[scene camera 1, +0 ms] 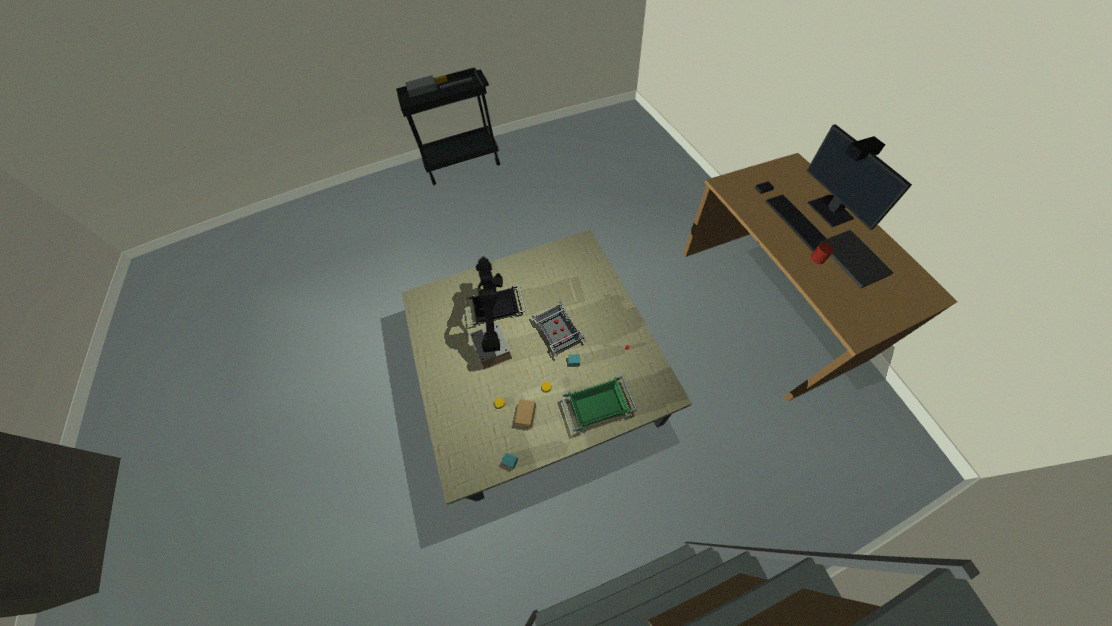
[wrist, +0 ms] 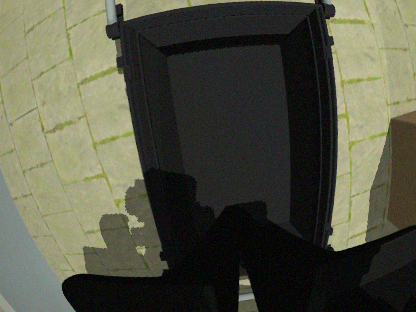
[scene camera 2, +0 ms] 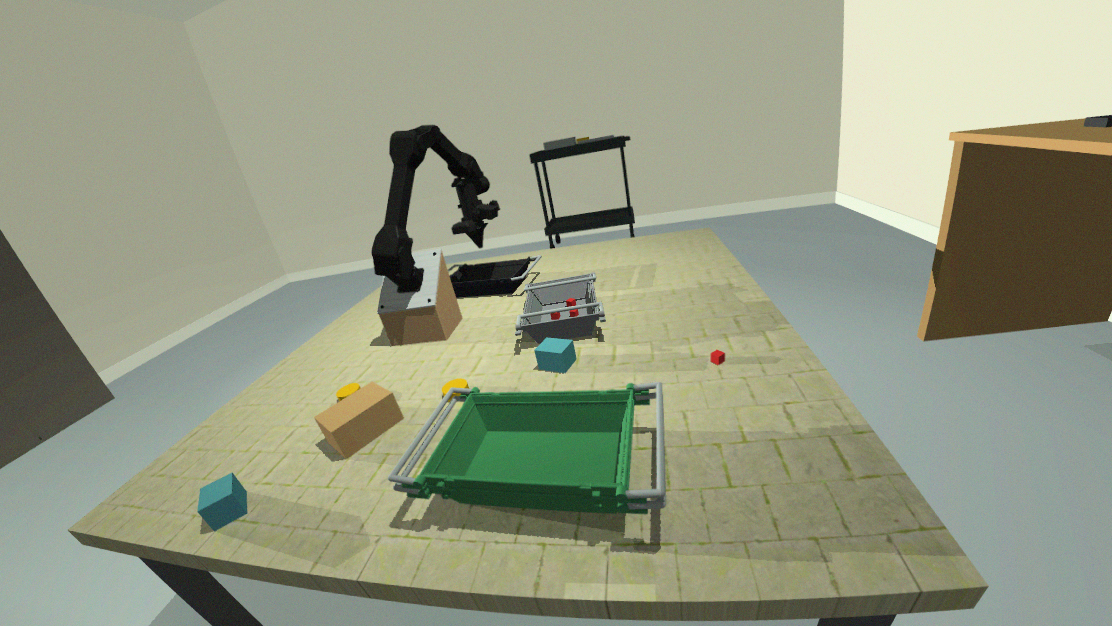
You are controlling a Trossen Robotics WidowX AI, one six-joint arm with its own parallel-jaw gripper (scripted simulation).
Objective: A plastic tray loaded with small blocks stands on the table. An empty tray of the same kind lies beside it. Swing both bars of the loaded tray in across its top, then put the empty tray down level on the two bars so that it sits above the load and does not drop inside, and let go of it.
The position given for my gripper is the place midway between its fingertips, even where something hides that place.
I see my gripper (scene camera 2: 480, 248), a black tray (scene camera 2: 491, 278) and a tan box (scene camera 2: 358, 419).
The black tray is seen too in scene camera 1 (scene camera 1: 506, 304) and in the wrist view (wrist: 227, 109). My gripper shows as well in the wrist view (wrist: 235, 213). The wrist view does not show the tan box: it is out of frame.
